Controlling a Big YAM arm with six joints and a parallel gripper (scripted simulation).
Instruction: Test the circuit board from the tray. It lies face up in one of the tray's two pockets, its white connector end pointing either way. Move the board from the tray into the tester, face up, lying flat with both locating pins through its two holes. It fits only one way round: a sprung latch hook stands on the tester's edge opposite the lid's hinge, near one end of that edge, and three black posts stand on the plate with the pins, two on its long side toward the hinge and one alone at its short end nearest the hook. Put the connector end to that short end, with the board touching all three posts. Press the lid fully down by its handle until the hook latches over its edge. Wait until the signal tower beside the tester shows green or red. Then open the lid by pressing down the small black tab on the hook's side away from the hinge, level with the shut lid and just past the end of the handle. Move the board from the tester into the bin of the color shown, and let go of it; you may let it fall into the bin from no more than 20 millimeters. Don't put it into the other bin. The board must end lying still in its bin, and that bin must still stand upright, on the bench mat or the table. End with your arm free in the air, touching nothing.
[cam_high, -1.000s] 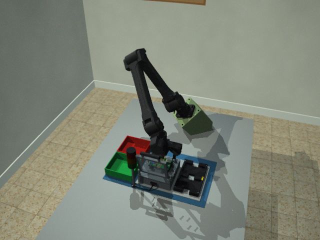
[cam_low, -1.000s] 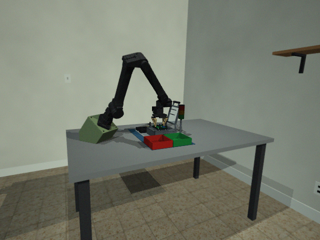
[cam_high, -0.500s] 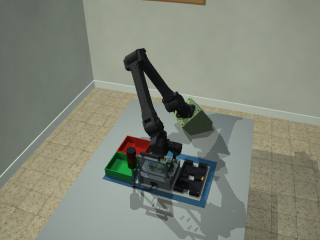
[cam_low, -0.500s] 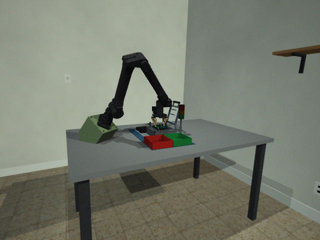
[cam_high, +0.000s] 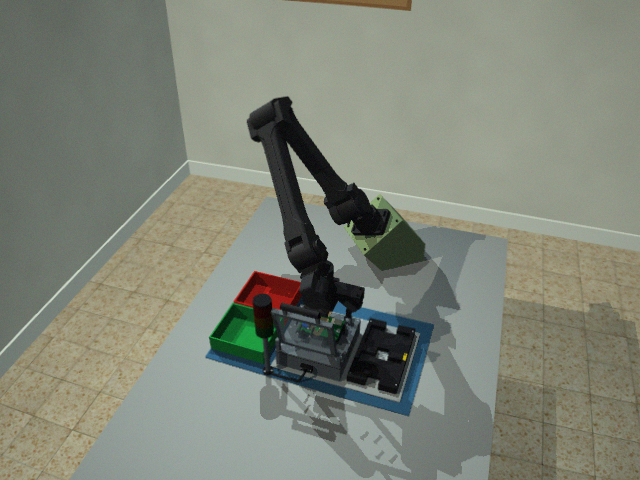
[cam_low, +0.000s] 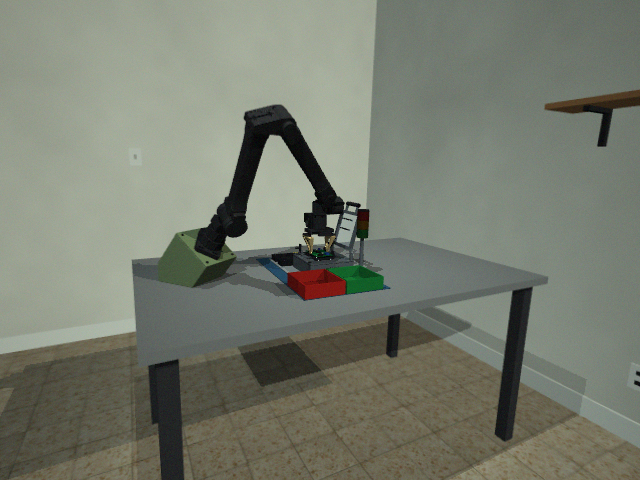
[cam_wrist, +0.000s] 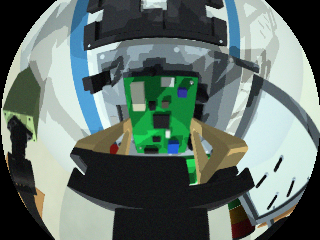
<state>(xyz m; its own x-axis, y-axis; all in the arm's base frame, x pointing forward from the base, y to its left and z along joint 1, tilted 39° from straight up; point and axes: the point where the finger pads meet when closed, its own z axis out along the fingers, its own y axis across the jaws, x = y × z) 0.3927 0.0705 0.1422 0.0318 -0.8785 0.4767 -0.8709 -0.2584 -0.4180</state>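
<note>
Right now my hand is right at the green circuit board. Round my hand: tester plate: 1 cm to the left, 1 cm below, 1 cm ahead; latch hook: 6 cm to the left, 6 cm behind, 1 cm above; clear lid: 12 cm ahead, 10 cm above.
</note>
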